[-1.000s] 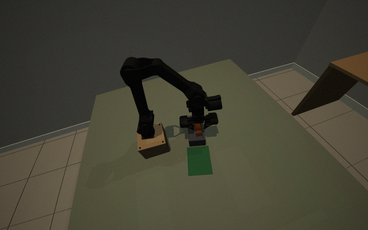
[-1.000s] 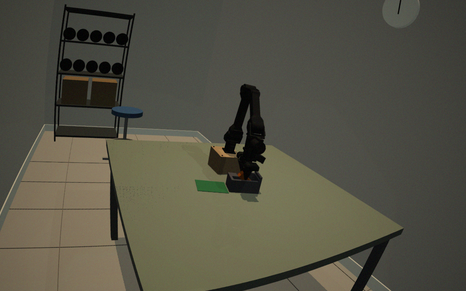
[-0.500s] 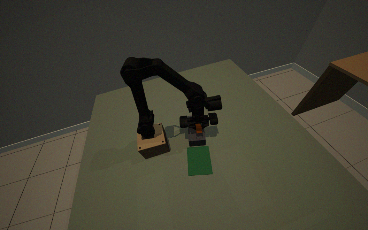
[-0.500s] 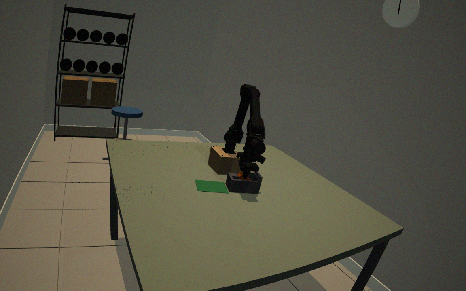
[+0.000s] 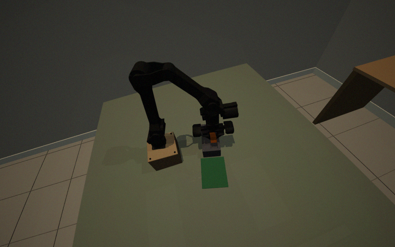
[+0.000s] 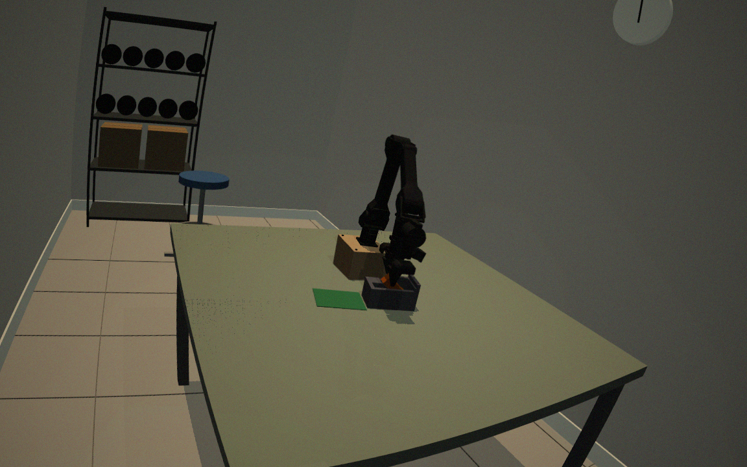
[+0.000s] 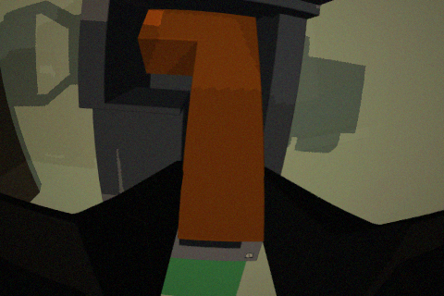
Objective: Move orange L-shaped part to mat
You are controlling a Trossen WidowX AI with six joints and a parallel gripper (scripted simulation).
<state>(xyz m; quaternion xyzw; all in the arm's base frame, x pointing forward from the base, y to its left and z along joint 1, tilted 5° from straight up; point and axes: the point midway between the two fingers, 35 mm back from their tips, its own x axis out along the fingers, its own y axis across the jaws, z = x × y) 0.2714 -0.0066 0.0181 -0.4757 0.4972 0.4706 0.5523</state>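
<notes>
Right now the green mat is 14 cm to the right of my gripper tip, 9 cm below it and 3 cm behind it. Also, from my gripper tip: orange L-shaped part 3 cm to the left, 3 cm below, 1 cm behind.
</notes>
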